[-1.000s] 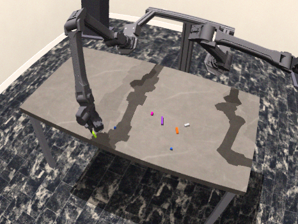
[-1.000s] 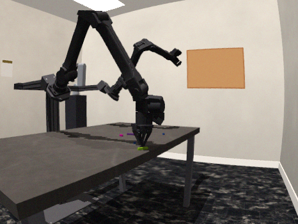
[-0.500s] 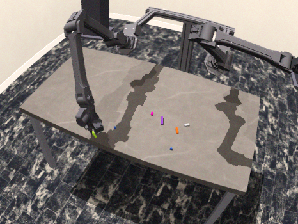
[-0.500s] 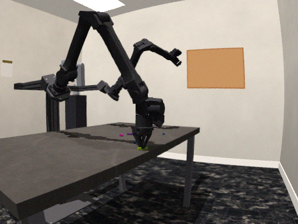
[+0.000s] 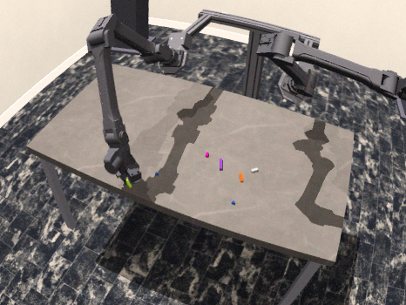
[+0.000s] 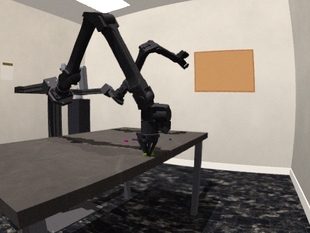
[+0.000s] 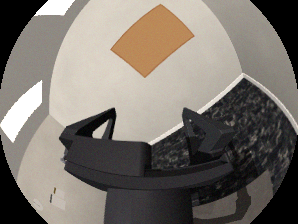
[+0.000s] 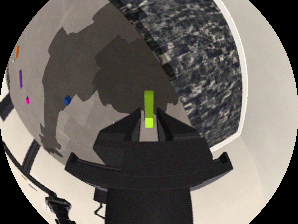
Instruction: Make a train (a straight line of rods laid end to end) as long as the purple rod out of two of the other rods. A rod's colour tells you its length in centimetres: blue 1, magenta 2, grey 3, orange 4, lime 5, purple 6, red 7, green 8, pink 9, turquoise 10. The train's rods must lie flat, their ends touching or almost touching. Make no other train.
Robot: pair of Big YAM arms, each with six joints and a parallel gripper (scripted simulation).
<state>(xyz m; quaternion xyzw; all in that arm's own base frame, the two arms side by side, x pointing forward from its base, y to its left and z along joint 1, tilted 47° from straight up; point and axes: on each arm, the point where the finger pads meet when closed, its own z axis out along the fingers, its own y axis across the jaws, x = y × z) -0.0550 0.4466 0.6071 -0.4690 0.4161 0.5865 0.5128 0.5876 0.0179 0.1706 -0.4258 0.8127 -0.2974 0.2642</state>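
The lime rod lies right at my right hand. Round my right hand: purple rod 230 mm behind, 330 mm to the left; then orange rod 190 mm behind, 430 mm to the left; then magenta rod 270 mm behind, 260 mm to the left.
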